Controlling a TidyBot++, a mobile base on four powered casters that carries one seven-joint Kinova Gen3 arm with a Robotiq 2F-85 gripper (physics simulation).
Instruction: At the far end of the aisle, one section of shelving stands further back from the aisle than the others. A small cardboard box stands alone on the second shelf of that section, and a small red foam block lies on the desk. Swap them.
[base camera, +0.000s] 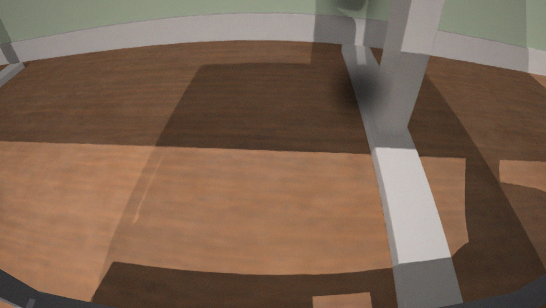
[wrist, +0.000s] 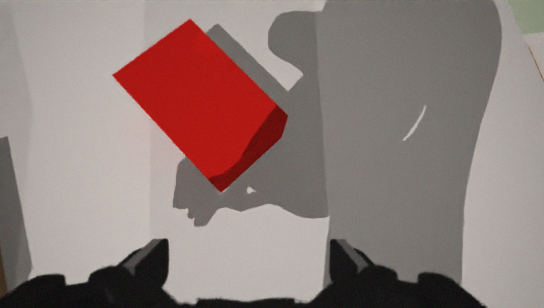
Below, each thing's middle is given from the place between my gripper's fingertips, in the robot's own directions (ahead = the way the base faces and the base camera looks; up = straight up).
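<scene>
The red foam block (wrist: 212, 110) is 20 mm lower than my hand, and it sits 100 mm forward of the hand and 10 mm to the left of it.
</scene>
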